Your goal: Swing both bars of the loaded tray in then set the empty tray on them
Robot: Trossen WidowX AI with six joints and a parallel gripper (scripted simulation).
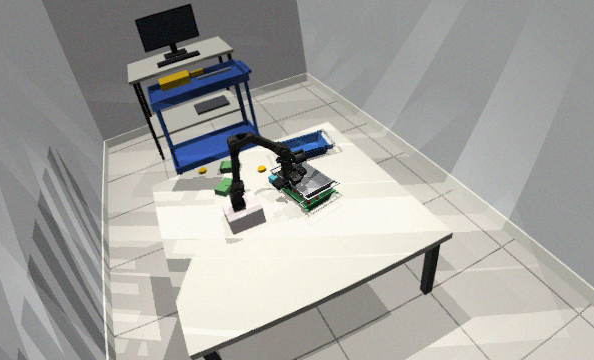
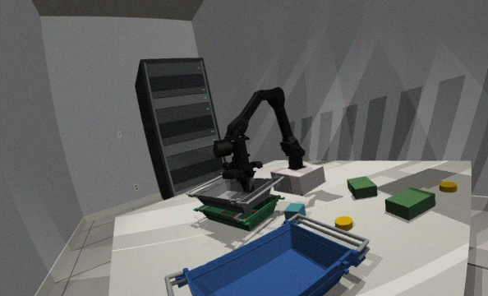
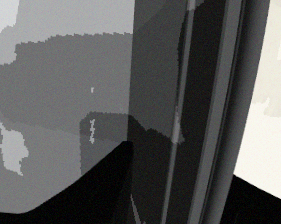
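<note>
Now: gripper tip 8 cm short of the grey tray, 3 cm to the right of it and 3 cm below it. The rest, counted from my gripper tip: teal cube 5 cm behind, 22 cm to the left, 6 cm below.
</note>
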